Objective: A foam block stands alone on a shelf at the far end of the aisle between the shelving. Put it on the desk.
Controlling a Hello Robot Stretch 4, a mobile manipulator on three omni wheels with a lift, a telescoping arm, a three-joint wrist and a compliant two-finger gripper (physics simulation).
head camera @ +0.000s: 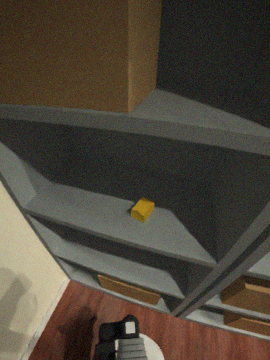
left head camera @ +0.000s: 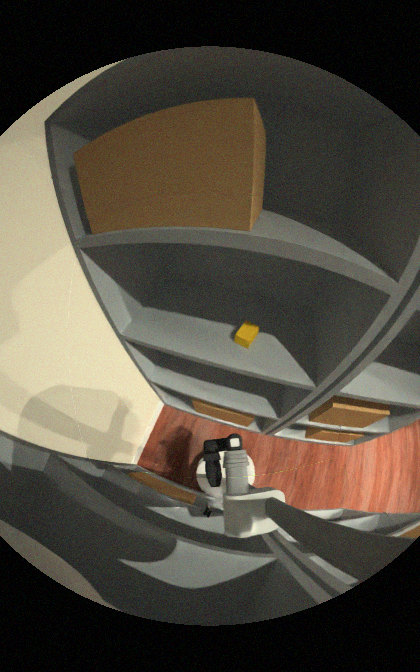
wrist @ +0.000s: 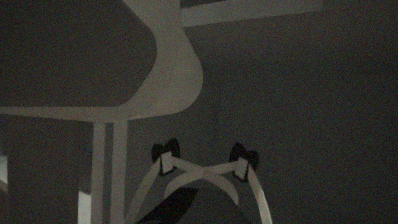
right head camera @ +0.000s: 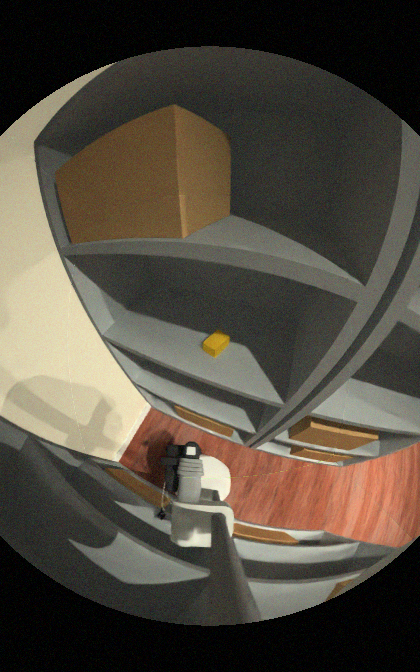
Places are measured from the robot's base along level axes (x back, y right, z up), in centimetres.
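Pixels of known places: gripper, fingertip midpoint: (wrist: pixel 205 152).
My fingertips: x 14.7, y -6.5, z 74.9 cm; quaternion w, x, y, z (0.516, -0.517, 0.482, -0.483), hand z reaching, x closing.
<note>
Behind a point stands the place of what it marks.
The yellow foam block (head camera: pixel 142 209) @(x -52.7, y 7.2, z 100.8 cm) (left head camera: pixel 247 335) (right head camera: pixel 216 343) sits on a grey shelf board (head camera: pixel 90 212) @(x -56.0, y -14.9, z 96.3 cm) (left head camera: pixel 180 330) (right head camera: pixel 155 345) in the shelving bay ahead, towards the right part of that bay. My gripper (wrist: pixel 205 152) @(x 14.7, y -6.5, z 74.9 cm) is open in the wrist view, its two fingertips apart with nothing between them. It is well below and away from the block, on the near side by my base, close to the shelving behind. The block does not show in the wrist view. The desk does not show in the views.
A large brown box (head camera: pixel 65 55) @(x -48.0, y -10.4, z 152.1 cm) (left head camera: pixel 175 170) (right head camera: pixel 125 180) stands on the shelf above the block. More brown boxes (left head camera: pixel 350 412) (right head camera: pixel 332 434) are on low shelves to the right. A cream wall (left head camera: pixel 60 325) closes the left side. Shelving (left head camera: pixel 200 570) also stands close behind my arm.
</note>
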